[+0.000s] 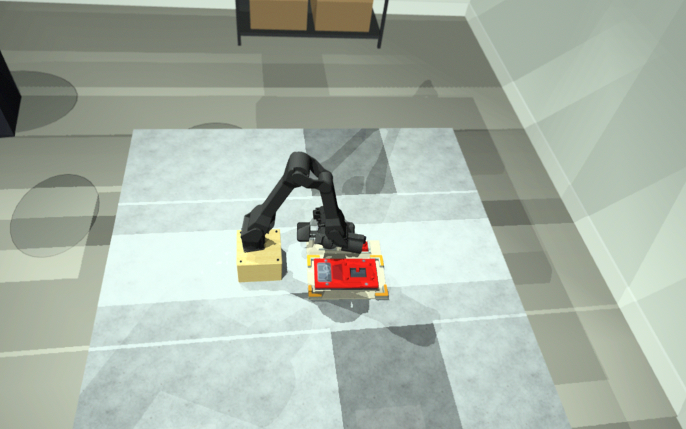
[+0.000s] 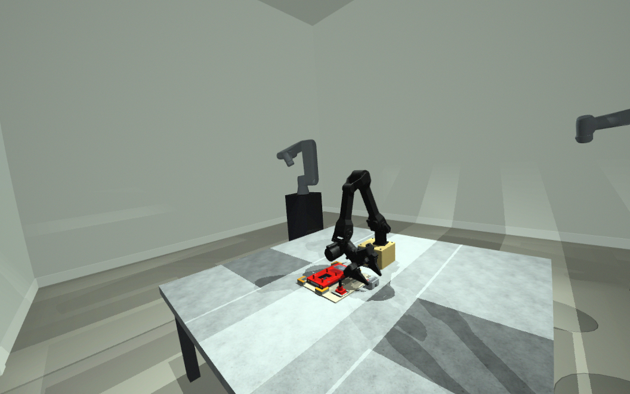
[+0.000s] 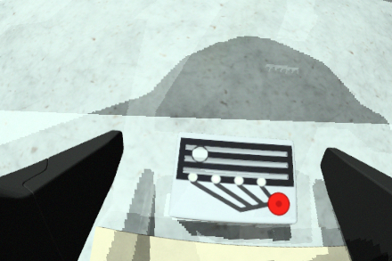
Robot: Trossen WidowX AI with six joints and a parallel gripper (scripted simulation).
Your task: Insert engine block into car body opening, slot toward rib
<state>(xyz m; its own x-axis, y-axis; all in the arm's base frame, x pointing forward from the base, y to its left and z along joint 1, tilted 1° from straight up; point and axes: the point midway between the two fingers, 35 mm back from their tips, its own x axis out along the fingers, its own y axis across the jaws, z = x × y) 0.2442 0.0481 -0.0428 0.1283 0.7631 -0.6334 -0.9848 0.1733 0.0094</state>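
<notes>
Right now the grey engine block is 2 cm below my gripper tip and 1 cm to the right of it.
</notes>
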